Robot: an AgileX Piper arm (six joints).
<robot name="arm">
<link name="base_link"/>
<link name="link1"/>
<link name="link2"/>
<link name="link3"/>
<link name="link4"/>
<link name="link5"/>
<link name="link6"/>
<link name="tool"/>
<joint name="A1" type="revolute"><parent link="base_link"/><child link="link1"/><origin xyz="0.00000 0.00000 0.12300"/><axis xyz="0 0 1"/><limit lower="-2.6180" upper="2.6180"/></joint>
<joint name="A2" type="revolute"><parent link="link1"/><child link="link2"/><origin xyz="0.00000 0.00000 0.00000"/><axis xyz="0 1 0"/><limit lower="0.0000" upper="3.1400"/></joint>
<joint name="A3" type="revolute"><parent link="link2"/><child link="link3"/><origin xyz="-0.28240 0.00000 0.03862"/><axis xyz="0 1 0"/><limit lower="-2.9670" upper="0.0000"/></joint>
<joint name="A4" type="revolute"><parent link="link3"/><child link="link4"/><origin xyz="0.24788 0.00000 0.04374"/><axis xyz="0.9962 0 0.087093"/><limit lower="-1.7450" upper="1.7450"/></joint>
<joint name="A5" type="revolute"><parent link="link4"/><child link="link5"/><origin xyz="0.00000 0.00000 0.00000"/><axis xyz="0 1 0"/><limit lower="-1.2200" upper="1.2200"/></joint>
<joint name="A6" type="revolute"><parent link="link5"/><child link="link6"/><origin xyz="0.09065 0.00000 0.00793"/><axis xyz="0.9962 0 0.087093"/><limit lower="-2.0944" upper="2.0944"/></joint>
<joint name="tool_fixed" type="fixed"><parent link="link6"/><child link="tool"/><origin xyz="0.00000 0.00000 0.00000" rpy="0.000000 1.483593 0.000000"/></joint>
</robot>
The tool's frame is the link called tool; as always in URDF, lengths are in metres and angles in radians.
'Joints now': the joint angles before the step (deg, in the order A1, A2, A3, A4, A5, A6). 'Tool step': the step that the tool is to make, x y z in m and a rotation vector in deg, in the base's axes. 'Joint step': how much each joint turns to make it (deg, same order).
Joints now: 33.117, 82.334, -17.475, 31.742, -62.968, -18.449
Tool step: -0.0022, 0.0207, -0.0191, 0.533, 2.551, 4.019
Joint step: 4.768, 5.832, -0.003, -0.040, -2.740, 3.653
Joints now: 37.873, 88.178, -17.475, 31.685, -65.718, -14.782
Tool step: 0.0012, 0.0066, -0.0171, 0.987, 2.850, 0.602
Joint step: 1.206, 4.763, 0.000, 0.001, -1.555, 3.784
